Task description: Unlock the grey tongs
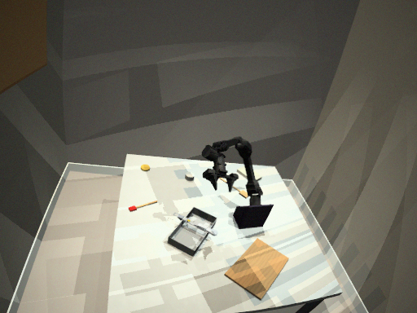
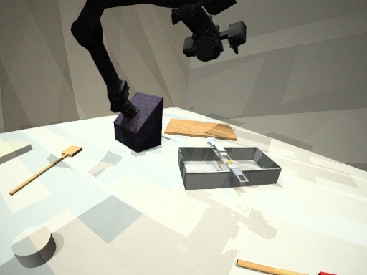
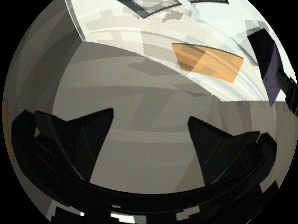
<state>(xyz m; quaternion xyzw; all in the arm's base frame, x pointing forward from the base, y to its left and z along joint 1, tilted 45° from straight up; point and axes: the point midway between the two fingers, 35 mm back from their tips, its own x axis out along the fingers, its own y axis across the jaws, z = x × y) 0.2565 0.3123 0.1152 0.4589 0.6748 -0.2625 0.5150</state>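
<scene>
Right now the yellow lock piece is 30 cm below my gripper tip, 12 cm ahead of it and 6 cm to the right of it. Also, from my gripper tip: wooden board (36 cm below, 27 cm behind, 21 cm to the left); then red-headed spatula (42 cm ahead, 36 cm below, 19 cm to the right); then grey roasting tin (34 cm below, 9 cm ahead, 2 cm to the right).
</scene>
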